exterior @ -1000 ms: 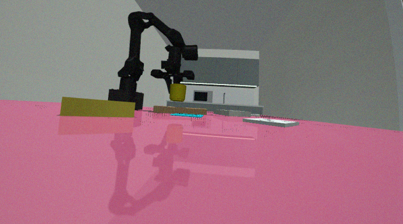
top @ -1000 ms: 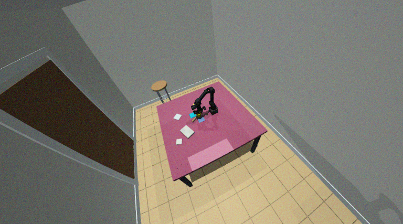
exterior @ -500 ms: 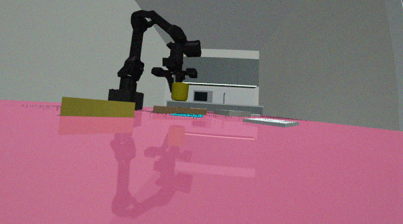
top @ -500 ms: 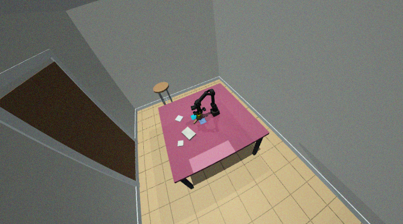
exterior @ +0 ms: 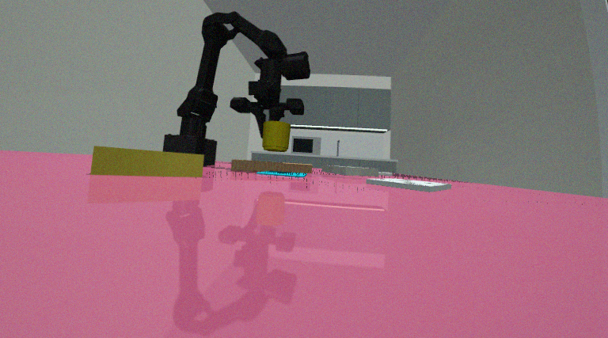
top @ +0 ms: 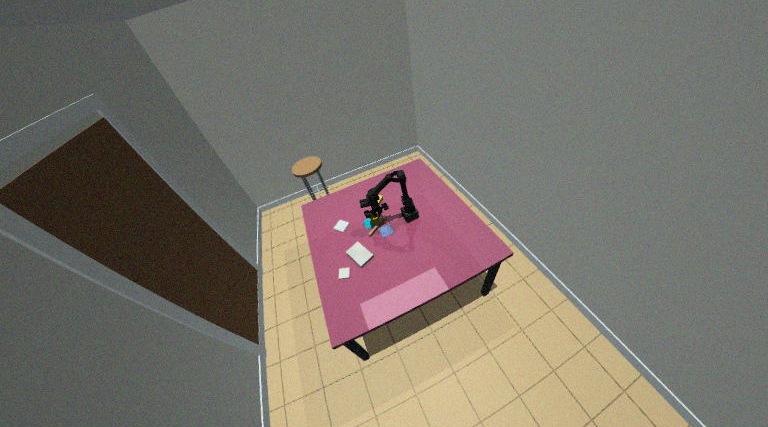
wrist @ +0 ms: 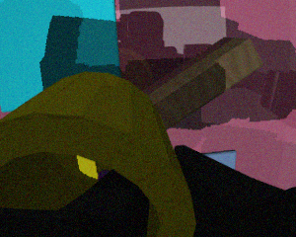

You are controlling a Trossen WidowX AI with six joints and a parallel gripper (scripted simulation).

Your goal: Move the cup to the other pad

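My gripper tip is now 90 mm above the teal pad, 60 mm to the left of it and 60 mm short of it. From my gripper tip the other things lie so: cup (20 mm ahead); then marble (20 mm below, 20 mm ahead); then wooden slat (80 mm below, 30 mm ahead, 10 mm to the left).
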